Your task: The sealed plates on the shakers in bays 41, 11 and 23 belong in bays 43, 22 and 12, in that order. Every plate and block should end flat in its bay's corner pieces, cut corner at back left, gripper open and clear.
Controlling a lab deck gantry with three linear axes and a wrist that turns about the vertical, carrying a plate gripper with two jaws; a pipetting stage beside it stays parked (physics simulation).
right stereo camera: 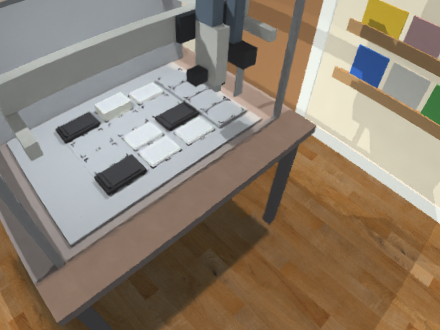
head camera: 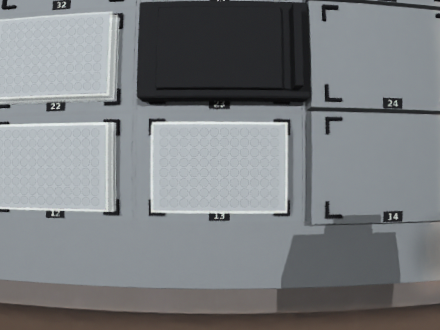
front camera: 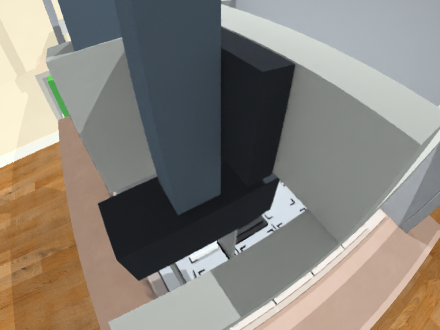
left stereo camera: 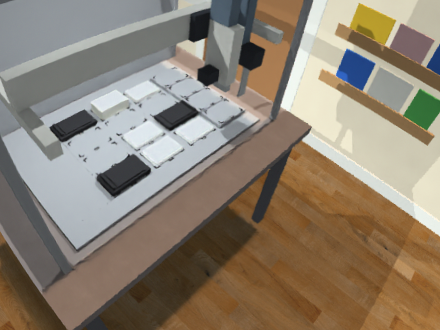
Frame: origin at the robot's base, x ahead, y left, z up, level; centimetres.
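Where they show: gripper, fingertip midpoint: [right stereo camera: 228, 89] [front camera: 202, 263] [left stereo camera: 231, 89]; robot's base, link origin: [right stereo camera: 113, 193] [left stereo camera: 117, 194].
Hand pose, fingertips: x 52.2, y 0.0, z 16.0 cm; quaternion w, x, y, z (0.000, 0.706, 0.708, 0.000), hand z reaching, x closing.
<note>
Things, the pixels of their top centre, and the offset from my fingertips. "spot": a spot on its surface instead.
- bay 43, surface spot: [left stereo camera: 142, 91] [right stereo camera: 146, 93] spot: dx -13.5, dy +35.5, dz -14.5 cm
- bay 22, surface spot: [head camera: 52, 55] [left stereo camera: 144, 132] spot: dx -29.0, dy +15.0, dz -14.5 cm
- bay 12, surface spot: [head camera: 50, 165] [left stereo camera: 163, 148] spot: dx -28.9, dy +4.5, dz -14.6 cm
- bay 41, top centre: [left stereo camera: 72, 121] [right stereo camera: 76, 123] dx -46.2, dy +36.5, dz -12.9 cm
- bay 11, top centre: [left stereo camera: 123, 170] [right stereo camera: 119, 169] dx -46.2, dy +4.4, dz -12.9 cm
- bay 23, top centre: [head camera: 224, 40] [left stereo camera: 176, 110] [right stereo camera: 177, 111] dx -12.6, dy +15.1, dz -12.9 cm
- plate, top centre: [head camera: 219, 167] [left stereo camera: 195, 128] [right stereo camera: 194, 128] dx -13.0, dy +4.3, dz -14.5 cm
- tall white block, top centre: [left stereo camera: 109, 100] [right stereo camera: 112, 102] dx -29.4, dy +36.4, dz -11.8 cm
Sealed plates rest flat in bay 43 [left stereo camera: 142, 91] [right stereo camera: 146, 93], bay 22 [head camera: 52, 55] [left stereo camera: 143, 135] and bay 12 [head camera: 50, 165] [left stereo camera: 161, 151]. Black shakers in bay 41 [left stereo camera: 74, 125] [right stereo camera: 78, 127], bay 11 [left stereo camera: 123, 174] [right stereo camera: 120, 174] and bay 23 [head camera: 220, 47] [left stereo camera: 176, 115] carry no plate. Cut corners are too small to make out. My gripper [left stereo camera: 234, 91] [right stereo camera: 230, 90] is raised over the deck's right side near bays 14 and 24, well clear of these plates. It looks open, with no plate between its jaws; one jaw is mostly hidden. The black gripper body covers much of the front view.
A plate [head camera: 219, 165] [left stereo camera: 194, 130] lies in bay 13. A tall white block [left stereo camera: 109, 104] [right stereo camera: 113, 106] stands in bay 42. The grey pipetting stage [left stereo camera: 223, 57] [right stereo camera: 211, 55] is beside the gripper. The gantry beam [left stereo camera: 105, 55] crosses behind the deck.
</note>
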